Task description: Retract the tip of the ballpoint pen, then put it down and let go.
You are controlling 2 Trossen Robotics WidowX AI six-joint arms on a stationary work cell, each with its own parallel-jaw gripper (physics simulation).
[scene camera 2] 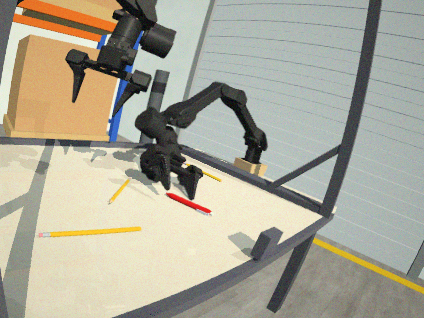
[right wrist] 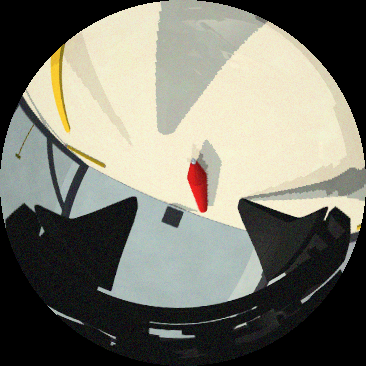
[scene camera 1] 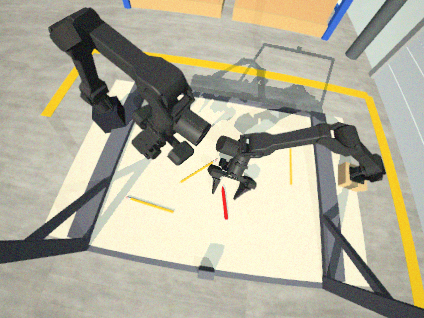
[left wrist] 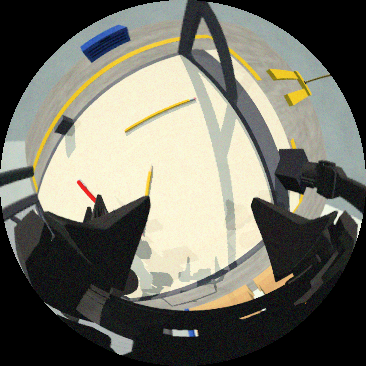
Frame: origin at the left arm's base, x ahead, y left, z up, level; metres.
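Seen in the pictures: left gripper, fingertip midpoint: (scene camera 2: pixel 92 109) (scene camera 1: pixel 161 148) (left wrist: pixel 203 202); right gripper, fingertip midpoint: (scene camera 2: pixel 181 195) (right wrist: pixel 189 203) (scene camera 1: pixel 223 196) (left wrist: pixel 92 200); left arm's base at its link origin: (scene camera 1: pixel 104 107) (left wrist: pixel 304 172); right arm's base at its link origin: (scene camera 2: pixel 251 161) (scene camera 1: pixel 356 175).
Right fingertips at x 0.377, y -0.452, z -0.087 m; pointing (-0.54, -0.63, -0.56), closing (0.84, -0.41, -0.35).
Observation:
Offsets run from my right fingertips to a thing's top centre. Level surfaces: height alone.
A red ballpoint pen @(0.001 m back, 0.021 m right, 0.005 m down) (scene camera 1: pixel 225 206) (scene camera 2: pixel 188 202) (left wrist: pixel 87 191) (right wrist: pixel 198 186) lies flat on the cream table @(0.019 m down) (scene camera 1: pixel 270 245) (scene camera 2: pixel 165 270). In the right wrist view a small silver tip shows at its end nearest the right gripper; in scene camera 2 a silvery clip shows near its other end. My right gripper (scene camera 1: pixel 225 195) (scene camera 2: pixel 180 193) (right wrist: pixel 189 203) is open and empty, low above the table at the pen's tip end. The pen shows between its fingers in the right wrist view, apart from them. My left gripper (scene camera 2: pixel 94 109) (left wrist: pixel 203 202) is open and empty, high above the table; its fingertips are hidden in scene camera 1.
One yellow pencil @(0.274 m back, 0.045 m left, 0.012 m down) (scene camera 1: pixel 150 204) (scene camera 2: pixel 95 232) (left wrist: pixel 160 115) lies left of the pen in scene camera 1. A second pencil @(0.070 m back, 0.127 m left, 0.011 m down) (scene camera 1: pixel 197 171) (scene camera 2: pixel 119 191) lies between the arms, a third @(0.331 m ahead, 0.059 m left, 0.012 m down) (scene camera 1: pixel 291 166) (scene camera 2: pixel 210 175) beneath the right arm. A dark block @(0.128 m back, 0.222 m right, 0.038 m up) (scene camera 1: pixel 206 271) (scene camera 2: pixel 266 243) is at the table's edge.

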